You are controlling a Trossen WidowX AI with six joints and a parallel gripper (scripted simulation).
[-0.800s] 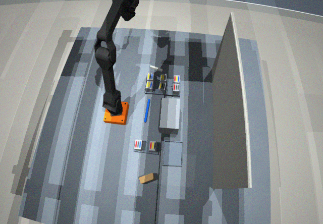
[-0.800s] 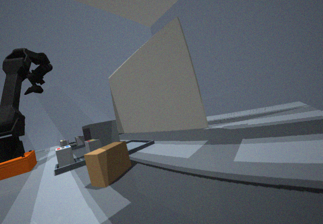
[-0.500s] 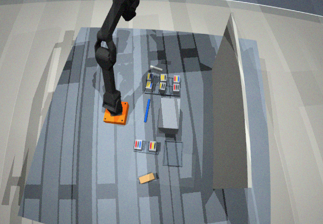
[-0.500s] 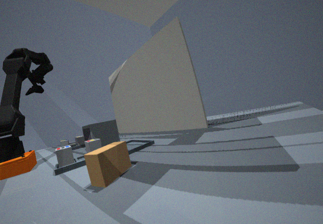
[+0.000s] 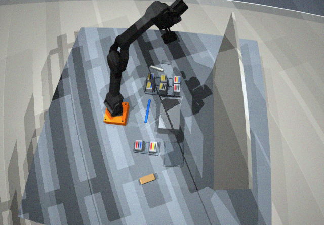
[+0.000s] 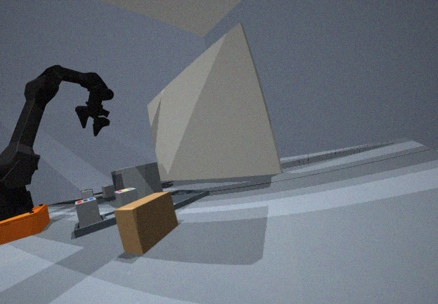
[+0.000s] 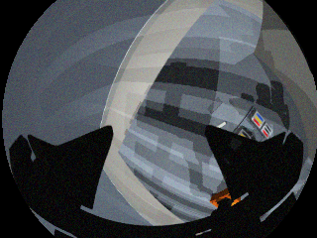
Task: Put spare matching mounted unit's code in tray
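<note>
The spare is 15 cm to the right of my gripper tip and 27 cm below it. Round my gripper tip: tall pale panel: 25 cm ahead, 43 cm to the right, 9 cm below; then blue pen: 11 cm behind, 32 cm to the right, 31 cm below; then mounted unit: 1 cm ahead, 37 cm to the right, 26 cm below.
</note>
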